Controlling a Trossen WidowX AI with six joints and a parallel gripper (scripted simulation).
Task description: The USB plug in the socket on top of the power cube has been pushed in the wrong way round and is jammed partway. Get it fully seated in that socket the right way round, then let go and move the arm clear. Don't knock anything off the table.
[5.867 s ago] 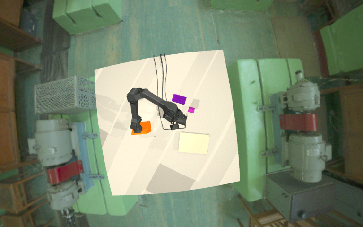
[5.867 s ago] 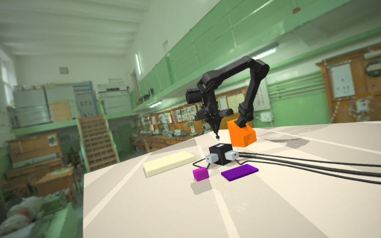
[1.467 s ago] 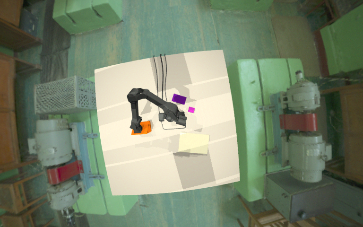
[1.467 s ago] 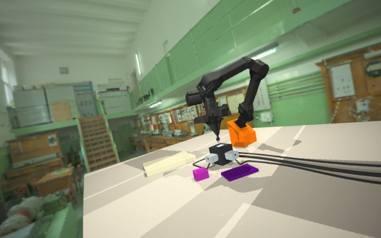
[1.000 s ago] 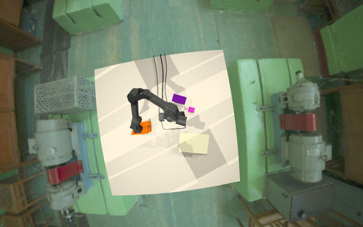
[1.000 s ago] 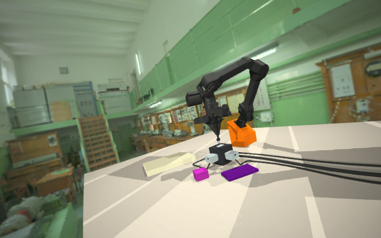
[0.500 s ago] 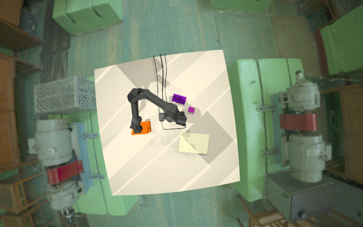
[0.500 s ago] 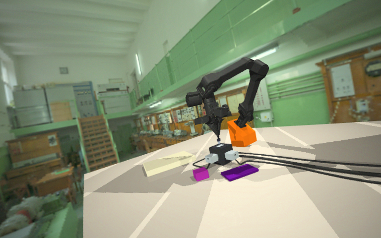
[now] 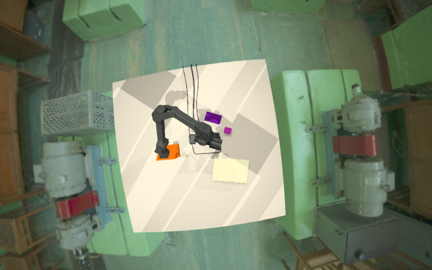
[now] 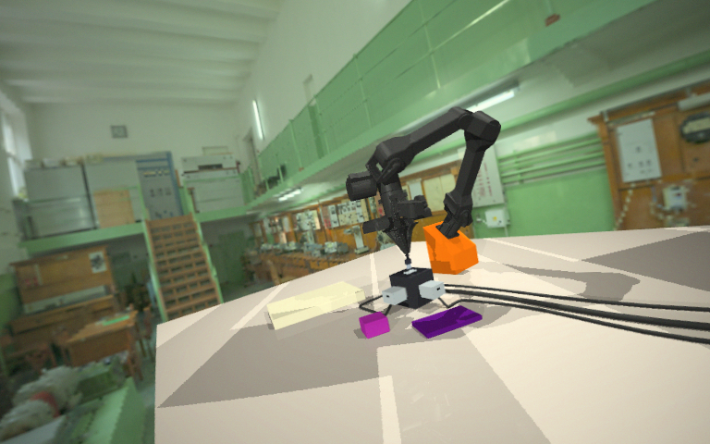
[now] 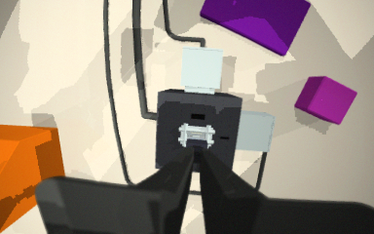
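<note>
Now: gripper tip 20 mm above the USB plug. From my gripper tip the other things lie so: dark purple flat block 60 mm ahead, 140 mm to the left, 120 mm below; then cream slab 160 mm ahead, 260 mm to the right, 110 mm below; then magenta cube 160 mm ahead, 40 mm to the left, 110 mm below.
</note>
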